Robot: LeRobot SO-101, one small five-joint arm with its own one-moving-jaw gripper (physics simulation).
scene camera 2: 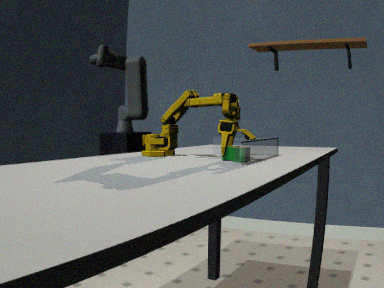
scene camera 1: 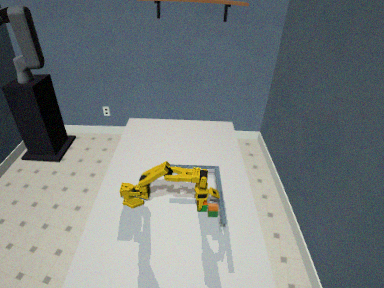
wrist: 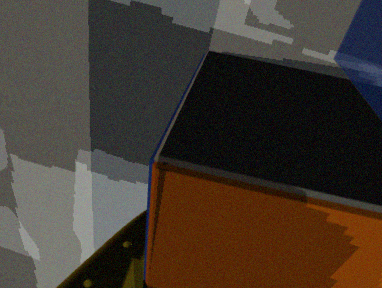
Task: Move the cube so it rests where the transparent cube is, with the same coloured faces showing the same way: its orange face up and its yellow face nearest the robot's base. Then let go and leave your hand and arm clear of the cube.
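Pixels of known places: hand, its tool point: [scene camera 2: 228,152] [scene camera 1: 197,201] [wrist: 168,227]; arm's base, origin of its link: [scene camera 2: 163,155] [scene camera 1: 139,198].
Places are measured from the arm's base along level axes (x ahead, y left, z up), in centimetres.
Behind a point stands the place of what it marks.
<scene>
The cube [scene camera 1: 205,209] {y -5.9, x 28.3, z 1.5 cm} [scene camera 2: 230,153] {y -5.9, x 27.7, z 2.1 cm} [wrist: 240,235] stands on the table between my jaws, partly hidden by a jaw in scene view 1. Its green side shows in both scene views. In the wrist view it has an orange face, a black face and a thin blue edge at the left. No yellow face shows. The transparent cube [scene camera 1: 213,211] [scene camera 2: 243,154], orange on top with a green side, stands close beside it, farther from the base. My gripper [scene camera 1: 200,207] [scene camera 2: 225,153] is low and shut on the cube; in the wrist view one jaw shows partly at lower left.
A low see-through wall [scene camera 1: 220,187] {y 2.4, x 34.7, z 6.0 cm} [scene camera 2: 263,146] {y 0.9, x 35.3, z 3.9 cm} with grey edges runs behind and beyond the cubes. A see-through blue patch shows at the wrist view's upper right. A grey robot arm [scene camera 1: 27,40] [scene camera 2: 136,87] stands off the table [scene camera 1: 175,250] {y -23.7, x 16.8, z 0.0 cm} [scene camera 2: 125,215] {y -68.2, x 44.0, z 0.0 cm}.
</scene>
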